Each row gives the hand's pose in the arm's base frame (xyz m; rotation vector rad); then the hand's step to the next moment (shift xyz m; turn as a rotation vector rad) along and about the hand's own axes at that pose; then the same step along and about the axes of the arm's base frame.
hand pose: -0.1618 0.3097 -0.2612 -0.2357 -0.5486 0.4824
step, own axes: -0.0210 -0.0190 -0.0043 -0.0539 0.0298 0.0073
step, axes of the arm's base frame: -0.0062 -0.0272 -0.0064 -0.0554 -0.0005 -0.0279
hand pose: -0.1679 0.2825 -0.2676 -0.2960 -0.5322 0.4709
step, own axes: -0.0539 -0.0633 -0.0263 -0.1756 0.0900 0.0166
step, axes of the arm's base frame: -0.0043 -0.0849 -0.0195 -0.1741 -0.0087 -0.0940
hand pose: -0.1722 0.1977 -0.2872 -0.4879 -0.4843 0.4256
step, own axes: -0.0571 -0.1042 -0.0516 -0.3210 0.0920 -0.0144
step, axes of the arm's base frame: 0.0096 -0.1291 -0.0035 -0.2749 -0.0892 -0.1678
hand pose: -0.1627 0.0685 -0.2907 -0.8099 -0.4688 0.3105
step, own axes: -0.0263 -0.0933 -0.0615 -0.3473 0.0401 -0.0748
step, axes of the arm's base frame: 0.0172 -0.1105 0.0261 -0.2619 -0.1720 -0.1722
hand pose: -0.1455 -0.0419 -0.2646 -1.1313 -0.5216 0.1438
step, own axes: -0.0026 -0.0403 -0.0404 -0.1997 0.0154 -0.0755
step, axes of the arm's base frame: 0.0106 -0.0516 0.0221 -0.1366 -0.1290 -0.1026
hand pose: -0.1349 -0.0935 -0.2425 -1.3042 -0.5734 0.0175
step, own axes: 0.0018 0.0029 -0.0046 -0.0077 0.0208 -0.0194
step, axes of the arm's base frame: 0.0043 -0.0027 -0.0026 0.0076 -0.0141 -0.0247
